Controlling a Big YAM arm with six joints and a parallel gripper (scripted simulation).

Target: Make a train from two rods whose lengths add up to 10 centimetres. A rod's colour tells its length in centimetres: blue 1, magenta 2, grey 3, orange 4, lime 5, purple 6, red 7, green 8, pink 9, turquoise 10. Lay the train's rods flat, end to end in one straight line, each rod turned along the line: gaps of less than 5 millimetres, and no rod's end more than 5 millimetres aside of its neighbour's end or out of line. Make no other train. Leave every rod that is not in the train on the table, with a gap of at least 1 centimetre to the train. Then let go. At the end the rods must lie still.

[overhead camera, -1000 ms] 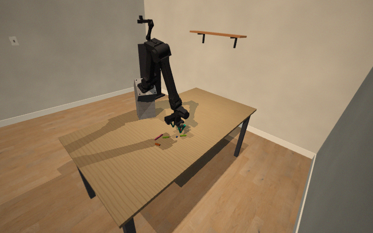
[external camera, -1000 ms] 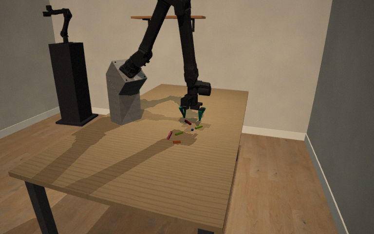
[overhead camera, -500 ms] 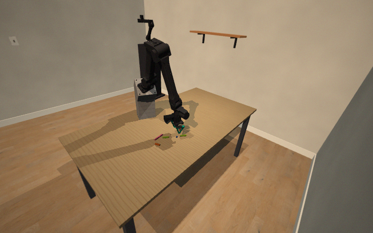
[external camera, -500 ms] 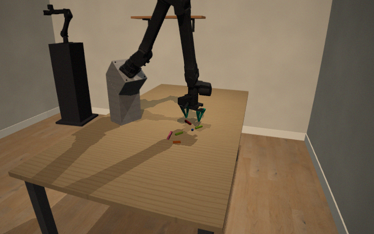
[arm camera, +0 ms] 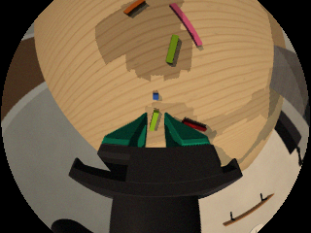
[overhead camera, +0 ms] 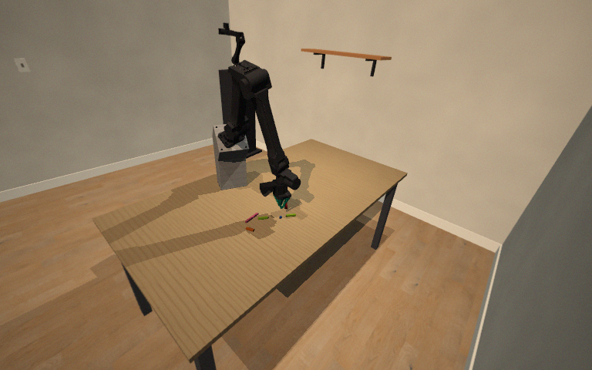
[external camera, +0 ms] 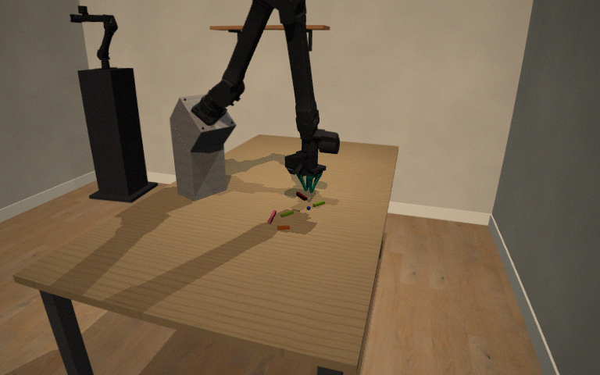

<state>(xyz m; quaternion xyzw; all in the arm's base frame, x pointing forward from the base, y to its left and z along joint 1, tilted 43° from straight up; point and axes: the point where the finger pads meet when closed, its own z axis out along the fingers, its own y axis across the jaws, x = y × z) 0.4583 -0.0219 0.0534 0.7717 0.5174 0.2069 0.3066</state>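
The blue rod lies 7 cm below my hand. Round my hand: pink rod 11 cm behind, 10 cm to the right, 7 cm below; then orange rod 6 cm behind, 17 cm to the right, 7 cm below; then red rod 5 cm behind, 11 cm to the left, 7 cm below.
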